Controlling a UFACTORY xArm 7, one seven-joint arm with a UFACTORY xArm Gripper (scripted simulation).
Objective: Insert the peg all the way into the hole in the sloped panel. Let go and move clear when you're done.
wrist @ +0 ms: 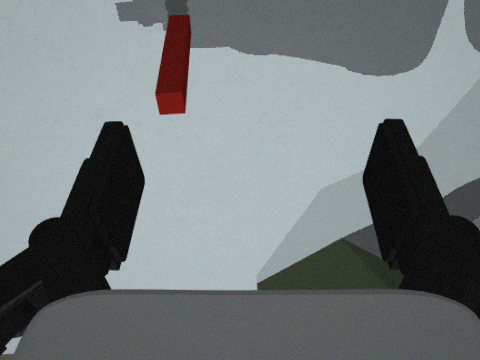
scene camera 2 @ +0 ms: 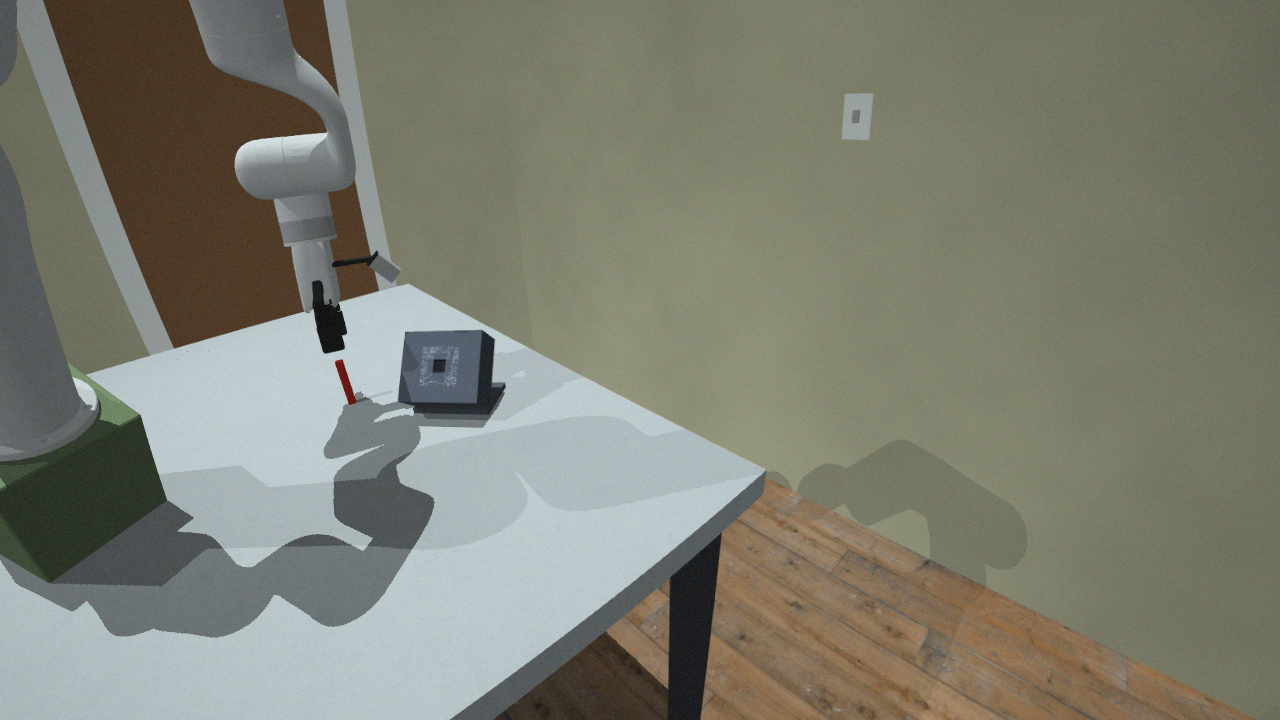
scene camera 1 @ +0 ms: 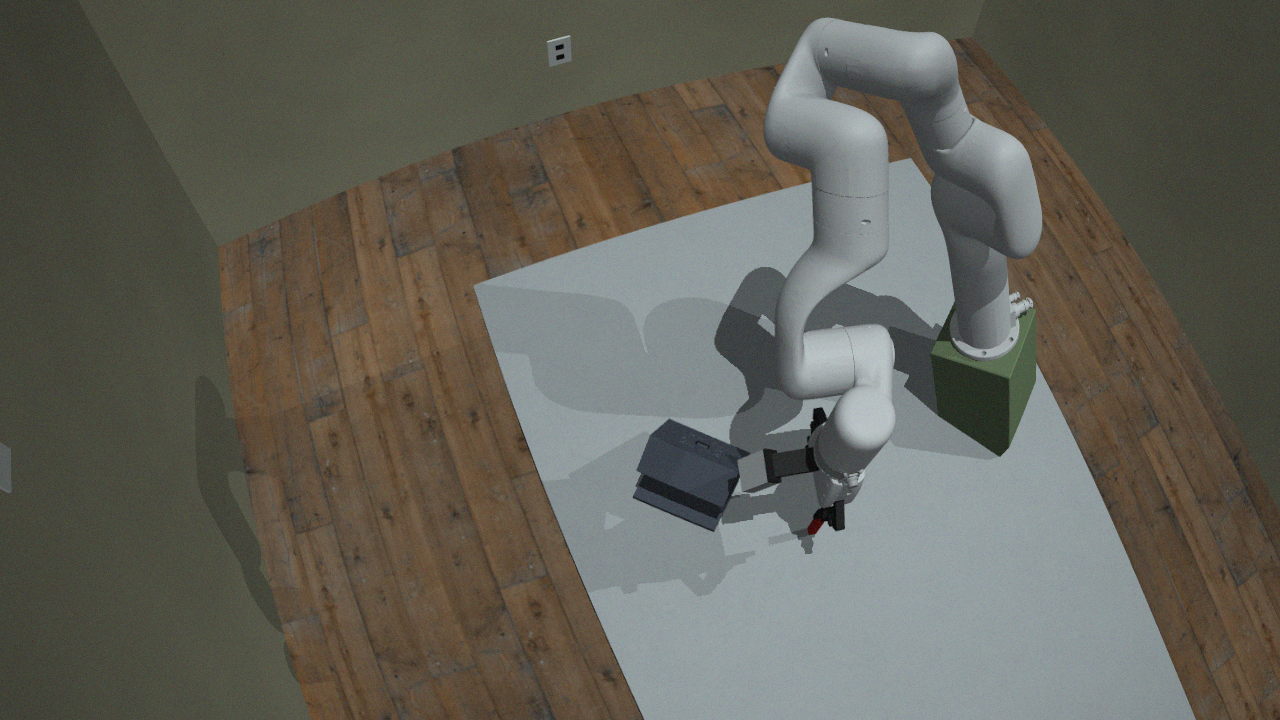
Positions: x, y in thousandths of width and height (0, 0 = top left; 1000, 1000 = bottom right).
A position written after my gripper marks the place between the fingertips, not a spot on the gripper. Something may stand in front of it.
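Note:
There's a red peg (wrist: 357, 254) that I can see. As for my gripper (scene camera 2: 263, 477), it's also there at (wrist: 528, 415) and at (scene camera 1: 639, 673).

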